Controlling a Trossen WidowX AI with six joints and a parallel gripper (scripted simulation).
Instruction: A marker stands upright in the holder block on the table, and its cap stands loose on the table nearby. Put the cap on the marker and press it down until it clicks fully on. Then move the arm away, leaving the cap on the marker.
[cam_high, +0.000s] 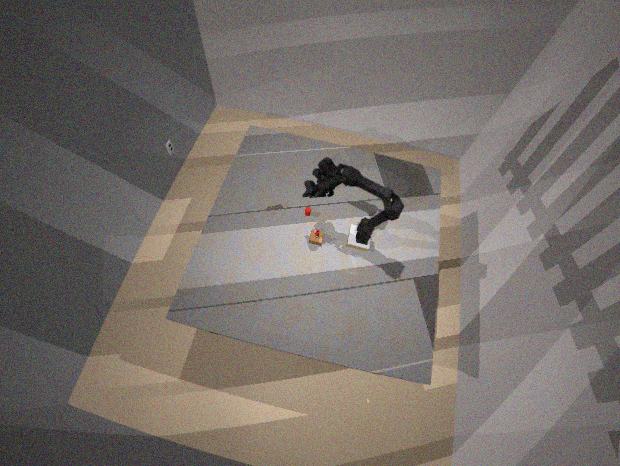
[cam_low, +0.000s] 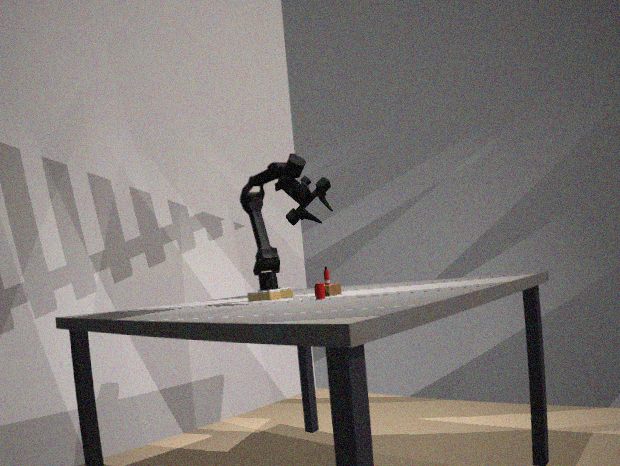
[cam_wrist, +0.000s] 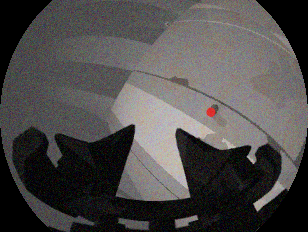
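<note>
Now: the red cap 10 mm behind my gripper tip, 60 mm to the right of it and 240 mm below it. Round my gripper tip: tan holder block 90 mm behind, 80 mm to the left, 240 mm below.
</note>
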